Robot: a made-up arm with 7 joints. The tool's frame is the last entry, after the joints.
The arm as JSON. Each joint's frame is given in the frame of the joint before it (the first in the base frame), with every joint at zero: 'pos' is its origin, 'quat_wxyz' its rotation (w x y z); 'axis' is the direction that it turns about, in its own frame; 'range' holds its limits. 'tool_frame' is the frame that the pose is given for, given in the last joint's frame.
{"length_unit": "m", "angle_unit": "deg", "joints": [
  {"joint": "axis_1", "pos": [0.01, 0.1, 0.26], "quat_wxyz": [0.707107, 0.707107, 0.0, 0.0], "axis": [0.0, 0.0, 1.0], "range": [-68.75, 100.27]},
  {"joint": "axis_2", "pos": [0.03, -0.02, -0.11], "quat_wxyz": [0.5, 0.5, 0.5, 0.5], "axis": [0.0, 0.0, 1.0], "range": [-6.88, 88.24]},
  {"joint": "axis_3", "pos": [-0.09, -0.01, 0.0], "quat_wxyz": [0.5, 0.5, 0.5, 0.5], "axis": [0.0, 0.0, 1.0], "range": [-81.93, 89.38]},
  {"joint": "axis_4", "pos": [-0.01, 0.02, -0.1], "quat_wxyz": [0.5, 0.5, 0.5, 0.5], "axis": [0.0, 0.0, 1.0], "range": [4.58, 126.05]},
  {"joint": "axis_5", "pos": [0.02, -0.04, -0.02], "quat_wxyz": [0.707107, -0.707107, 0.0, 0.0], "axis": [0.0, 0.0, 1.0], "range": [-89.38, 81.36]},
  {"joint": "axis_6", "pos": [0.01, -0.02, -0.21], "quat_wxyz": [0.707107, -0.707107, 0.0, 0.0], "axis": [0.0, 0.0, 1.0], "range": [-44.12, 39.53]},
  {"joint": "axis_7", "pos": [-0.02, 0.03, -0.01], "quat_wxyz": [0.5, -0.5, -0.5, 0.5], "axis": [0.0, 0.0, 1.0], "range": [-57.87, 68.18]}
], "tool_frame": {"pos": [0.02, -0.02, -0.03], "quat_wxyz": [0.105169, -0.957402, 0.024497, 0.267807]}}
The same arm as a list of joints. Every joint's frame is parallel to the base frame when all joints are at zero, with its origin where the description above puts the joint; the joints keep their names.
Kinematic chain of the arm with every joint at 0, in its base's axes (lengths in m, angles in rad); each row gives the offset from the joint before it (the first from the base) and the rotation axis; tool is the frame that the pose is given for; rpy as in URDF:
axis_1: xyz 0.0100 0.1000 0.2600 axis -y
axis_2: xyz 0.0300 0.1100 -0.0200 axis +x
axis_3: xyz 0.0000 0.0100 -0.0900 axis +z
axis_4: xyz 0.0200 0.0100 -0.1000 axis -y
axis_5: xyz 0.0200 0.0200 -0.0400 axis +z
axis_6: xyz 0.0100 -0.0200 -0.2100 axis +y
axis_7: xyz -0.0200 -0.0100 -0.0300 axis -x
tool: xyz 0.0300 0.0200 -0.0200 rpy 0.2006 1.0262 -0.0182
Joint limits (rad, base to tool): -1.1999..1.7500 -0.1201..1.5401 -1.4299..1.5600 0.0799..2.2000 -1.5600..1.4200 -0.7700..0.6899 -1.0100..1.1900

